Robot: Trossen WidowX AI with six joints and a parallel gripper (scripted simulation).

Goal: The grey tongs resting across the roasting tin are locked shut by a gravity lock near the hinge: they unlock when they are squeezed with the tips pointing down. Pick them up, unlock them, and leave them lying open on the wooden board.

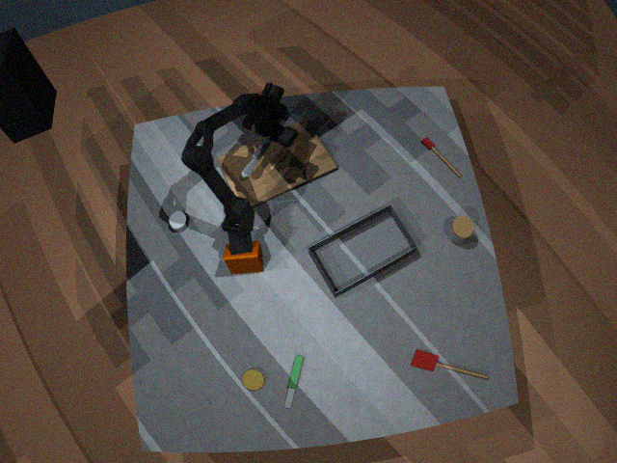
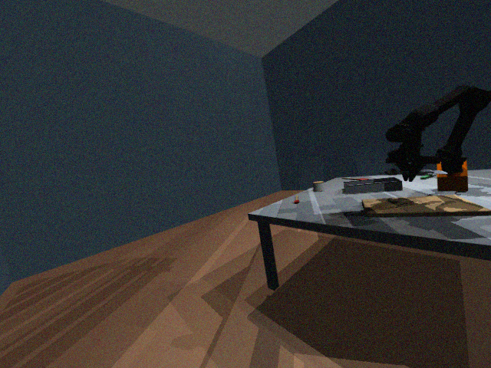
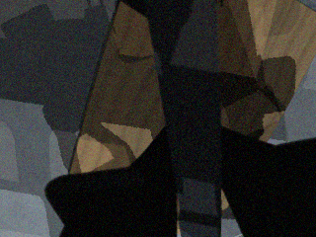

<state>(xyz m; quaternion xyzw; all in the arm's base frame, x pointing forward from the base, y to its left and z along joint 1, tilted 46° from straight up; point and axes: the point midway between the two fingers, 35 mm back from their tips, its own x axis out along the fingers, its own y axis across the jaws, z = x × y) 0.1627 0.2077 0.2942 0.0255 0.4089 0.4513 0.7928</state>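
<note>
Right now the wooden board is 10 mm behind my gripper tip, 30 mm to the right of it and 110 mm below it. The rest, counted from my gripper tip: roasting tin: 200 mm ahead, 420 mm to the right, 90 mm below; then yellow disc: 230 mm behind, 750 mm to the right, 110 mm below; then white cylinder: 380 mm behind, 170 mm to the right, 100 mm below.
</note>
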